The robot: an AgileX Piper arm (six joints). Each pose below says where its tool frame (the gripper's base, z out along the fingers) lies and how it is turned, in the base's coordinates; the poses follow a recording.
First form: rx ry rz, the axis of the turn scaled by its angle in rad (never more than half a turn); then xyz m.
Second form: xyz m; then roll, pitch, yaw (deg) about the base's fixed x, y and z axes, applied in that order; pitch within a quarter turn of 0, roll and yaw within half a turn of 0. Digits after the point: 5 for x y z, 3 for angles.
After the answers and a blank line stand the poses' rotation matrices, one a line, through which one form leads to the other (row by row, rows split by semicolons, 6 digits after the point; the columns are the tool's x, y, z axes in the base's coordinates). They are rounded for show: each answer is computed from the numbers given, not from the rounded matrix.
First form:
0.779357 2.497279 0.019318 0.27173 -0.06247 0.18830
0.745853 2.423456 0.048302 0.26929 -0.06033 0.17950
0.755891 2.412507 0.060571 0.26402 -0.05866 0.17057
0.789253 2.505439 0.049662 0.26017 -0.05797 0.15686
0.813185 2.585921 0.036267 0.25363 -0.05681 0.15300
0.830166 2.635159 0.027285 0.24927 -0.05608 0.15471
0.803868 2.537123 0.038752 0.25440 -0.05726 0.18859
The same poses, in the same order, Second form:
0.27173 -0.06247 0.18830 169.355 28.341 142.641
0.26929 -0.06033 0.17950 166.281 32.255 141.803
0.26402 -0.05866 0.17057 165.360 32.385 140.934
0.26017 -0.05797 0.15686 168.215 27.290 142.159
0.25363 -0.05681 0.15300 170.651 22.985 143.182
0.24927 -0.05608 0.15471 172.080 20.293 143.608
0.25440 -0.05726 0.18859 169.420 25.580 142.431

-0.699575 0.526672 0.482921; 0.534080 0.834377 -0.136284; -0.474715 0.162577 -0.864994
-0.664611 0.501264 0.554101; 0.522944 0.841732 -0.134227; -0.533687 0.200555 -0.821557
-0.655656 0.504652 0.561642; 0.532201 0.836523 -0.130354; -0.535609 0.213439 -0.817048
-0.701818 0.526590 0.479743; 0.545188 0.830518 -0.114061; -0.458498 0.181500 -0.869964
-0.736987 0.540533 0.405801; 0.551700 0.827923 -0.100846; -0.390482 0.149558 -0.908381
-0.755013 0.549180 0.358270; 0.556481 0.825651 -0.092894; -0.346822 0.129234 -0.928985
-0.714929 0.536514 0.448363; 0.549957 0.827480 -0.113244; -0.431768 0.165619 -0.886649

